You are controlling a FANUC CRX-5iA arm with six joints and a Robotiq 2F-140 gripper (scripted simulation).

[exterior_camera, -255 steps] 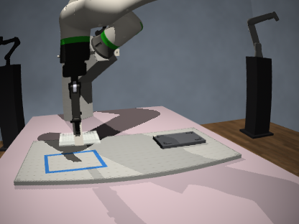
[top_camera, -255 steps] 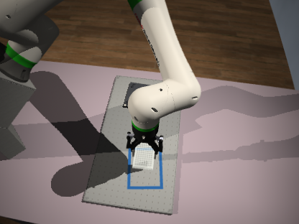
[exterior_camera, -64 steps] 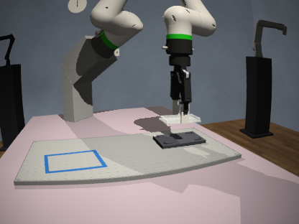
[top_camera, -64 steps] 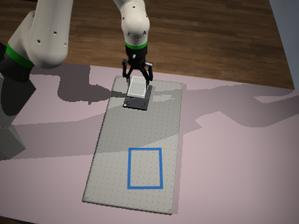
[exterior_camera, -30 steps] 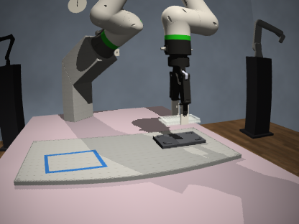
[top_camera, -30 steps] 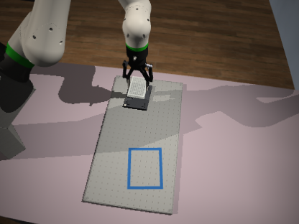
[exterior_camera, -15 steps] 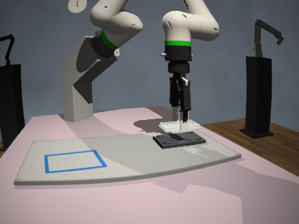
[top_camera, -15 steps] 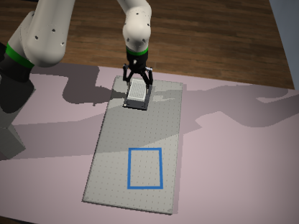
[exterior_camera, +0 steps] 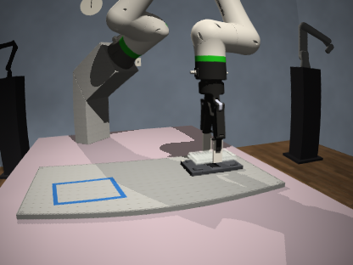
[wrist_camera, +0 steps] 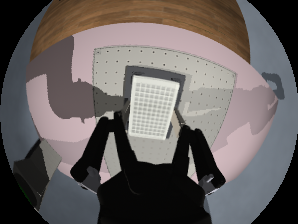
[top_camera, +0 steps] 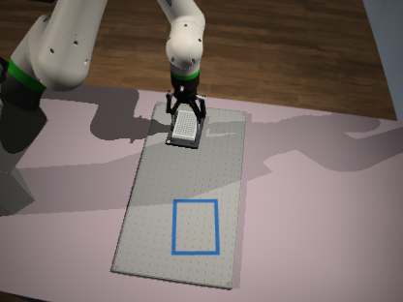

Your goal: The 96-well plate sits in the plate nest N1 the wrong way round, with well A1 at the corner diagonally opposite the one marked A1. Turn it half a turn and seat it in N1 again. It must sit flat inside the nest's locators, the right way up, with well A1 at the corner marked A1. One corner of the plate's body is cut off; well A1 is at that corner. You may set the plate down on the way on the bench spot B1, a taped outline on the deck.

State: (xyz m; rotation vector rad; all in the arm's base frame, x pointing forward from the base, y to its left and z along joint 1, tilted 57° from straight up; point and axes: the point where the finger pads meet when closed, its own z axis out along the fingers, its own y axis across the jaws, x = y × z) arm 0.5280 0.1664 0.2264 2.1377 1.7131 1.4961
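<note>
Right now my hand is 50 mm above the dark plate nest N1. Round my hand: white 96-well plate 20 mm below.
</note>
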